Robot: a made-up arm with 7 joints. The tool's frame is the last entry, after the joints.
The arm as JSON. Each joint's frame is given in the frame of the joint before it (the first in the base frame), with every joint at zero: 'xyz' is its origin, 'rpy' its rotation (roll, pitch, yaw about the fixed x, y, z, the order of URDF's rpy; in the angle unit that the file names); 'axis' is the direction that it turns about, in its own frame. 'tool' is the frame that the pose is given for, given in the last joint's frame.
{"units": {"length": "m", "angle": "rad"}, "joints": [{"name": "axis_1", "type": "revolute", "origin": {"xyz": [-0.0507, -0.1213, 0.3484], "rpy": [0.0, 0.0, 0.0]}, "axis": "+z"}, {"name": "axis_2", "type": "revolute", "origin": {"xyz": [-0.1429, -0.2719, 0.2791], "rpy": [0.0, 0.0, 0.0]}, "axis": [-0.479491, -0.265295, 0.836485]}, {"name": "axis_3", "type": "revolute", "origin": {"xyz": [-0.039, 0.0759, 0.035], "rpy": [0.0, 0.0, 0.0]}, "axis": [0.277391, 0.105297, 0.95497]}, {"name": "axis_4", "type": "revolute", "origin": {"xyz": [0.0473, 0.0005, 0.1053], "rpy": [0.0, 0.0, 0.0]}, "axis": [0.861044, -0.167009, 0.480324]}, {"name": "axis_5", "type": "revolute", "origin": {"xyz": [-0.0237, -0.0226, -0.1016], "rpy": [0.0, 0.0, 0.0]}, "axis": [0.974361, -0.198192, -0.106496]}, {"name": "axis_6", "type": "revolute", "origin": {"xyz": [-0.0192, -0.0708, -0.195], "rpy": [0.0, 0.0, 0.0]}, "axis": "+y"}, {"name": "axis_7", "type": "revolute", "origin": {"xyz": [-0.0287, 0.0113, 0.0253], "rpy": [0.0, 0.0, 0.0]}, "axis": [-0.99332, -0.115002, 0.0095]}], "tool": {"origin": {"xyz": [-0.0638, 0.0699, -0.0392], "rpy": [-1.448, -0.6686, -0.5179]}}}
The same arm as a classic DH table. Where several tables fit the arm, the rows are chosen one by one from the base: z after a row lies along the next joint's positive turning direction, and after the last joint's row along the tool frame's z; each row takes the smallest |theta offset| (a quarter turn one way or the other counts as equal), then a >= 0, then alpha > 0; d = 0 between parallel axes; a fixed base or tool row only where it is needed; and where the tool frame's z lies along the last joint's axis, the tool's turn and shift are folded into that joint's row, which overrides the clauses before.
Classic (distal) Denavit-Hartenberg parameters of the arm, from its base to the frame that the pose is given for. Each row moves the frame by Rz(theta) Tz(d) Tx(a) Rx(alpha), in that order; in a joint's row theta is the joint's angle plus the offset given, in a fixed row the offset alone. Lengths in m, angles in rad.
base (fixed): a -0.1315  alpha 0.0000  d 0.0000  theta0 1.1749
axis_1: a -0.1687  alpha -0.5800  d 0.2357  theta0 0.9013
axis_2: a 0.0863  alpha 0.8791  d 0.4824  theta0 -0.0548
axis_3: a -0.0057  alpha 0.8231  d 0.1178  theta0 -0.7824
axis_4: a -0.0254  alpha 0.6078  d -0.1552  theta0 0.1988
axis_5: a -0.1959  alpha 1.7703  d 0.1430  theta0 1.5631
axis_6: a 0.0250  alpha 1.6861  d -0.0557  theta0 -0.0993
axis_7: a -0.0486  alpha -2.1236  d 0.1282  theta0 -0.1180
tool (fixed): a 0.0000  alpha 0.0000  d 0.0840  theta0 0.8277

